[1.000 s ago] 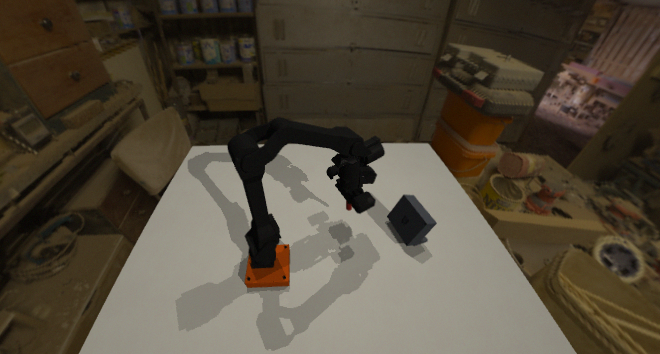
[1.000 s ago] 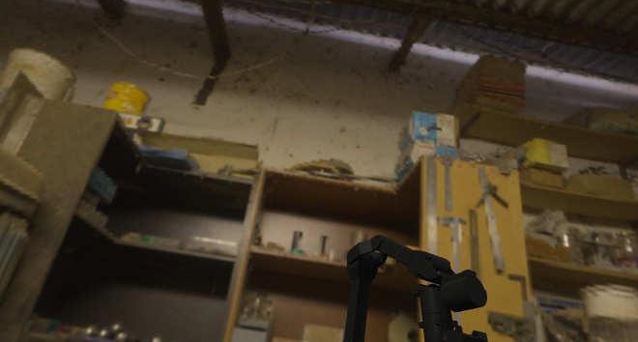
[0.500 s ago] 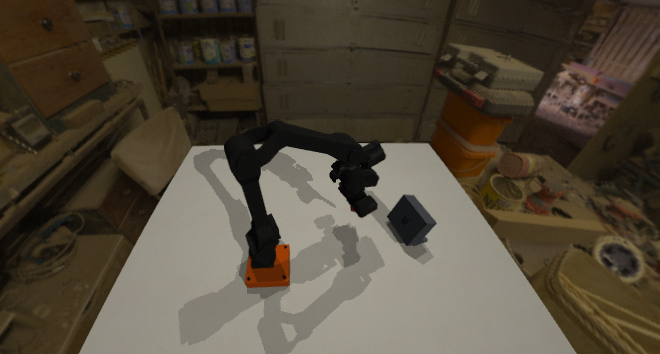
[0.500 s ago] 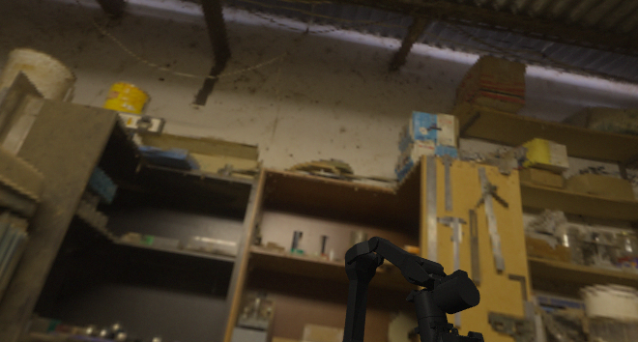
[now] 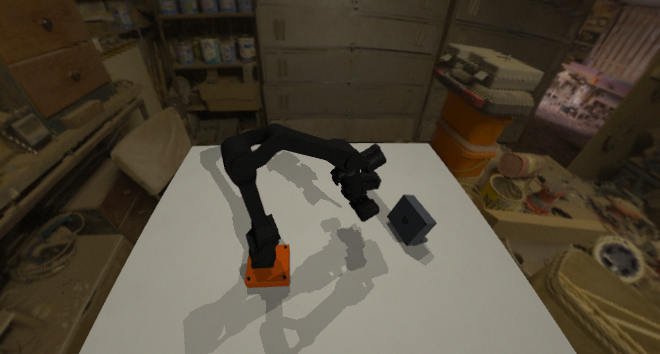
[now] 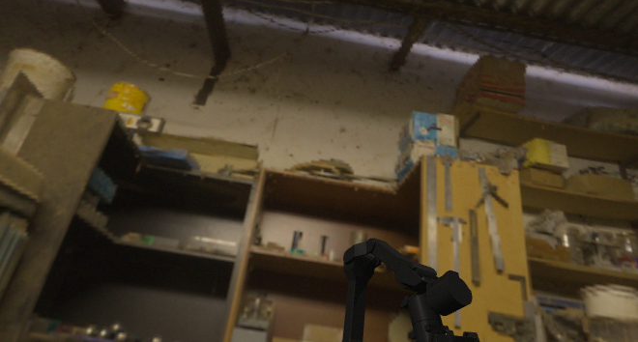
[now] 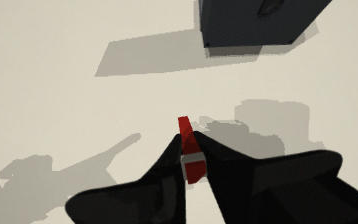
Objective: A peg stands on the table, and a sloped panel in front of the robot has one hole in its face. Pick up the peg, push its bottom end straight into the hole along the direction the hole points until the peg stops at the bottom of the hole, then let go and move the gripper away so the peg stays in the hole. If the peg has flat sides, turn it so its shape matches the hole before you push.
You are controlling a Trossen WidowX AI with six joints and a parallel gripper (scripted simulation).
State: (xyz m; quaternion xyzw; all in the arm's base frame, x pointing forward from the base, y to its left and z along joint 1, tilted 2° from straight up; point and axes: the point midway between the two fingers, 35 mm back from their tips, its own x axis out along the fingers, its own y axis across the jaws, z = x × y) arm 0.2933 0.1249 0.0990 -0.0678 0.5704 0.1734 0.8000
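The dark sloped panel is 180 mm ahead of my gripper tip, 60 mm to the right of it and 30 mm below it. The rest, counted from my gripper tip: red peg (10 mm behind, 20 mm above).
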